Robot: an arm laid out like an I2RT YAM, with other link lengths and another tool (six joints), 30 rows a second.
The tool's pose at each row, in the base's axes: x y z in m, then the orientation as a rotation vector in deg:
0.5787 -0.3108 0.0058 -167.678 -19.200 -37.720
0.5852 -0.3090 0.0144 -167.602 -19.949 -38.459
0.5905 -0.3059 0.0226 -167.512 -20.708 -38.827
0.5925 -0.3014 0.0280 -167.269 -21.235 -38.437
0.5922 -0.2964 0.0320 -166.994 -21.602 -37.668
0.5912 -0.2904 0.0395 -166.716 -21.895 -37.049
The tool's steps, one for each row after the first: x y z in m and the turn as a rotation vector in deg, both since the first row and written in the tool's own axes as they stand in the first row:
0.0098 -0.0008 -0.0048 -0.105 0.434 -0.551
0.0186 -0.0031 -0.0094 -0.097 0.643 -1.075
0.0236 -0.0073 -0.0127 0.257 0.435 -1.362
0.0260 -0.0125 -0.0156 0.741 0.009 -1.507
0.0295 -0.0191 -0.0217 1.182 -0.322 -1.617

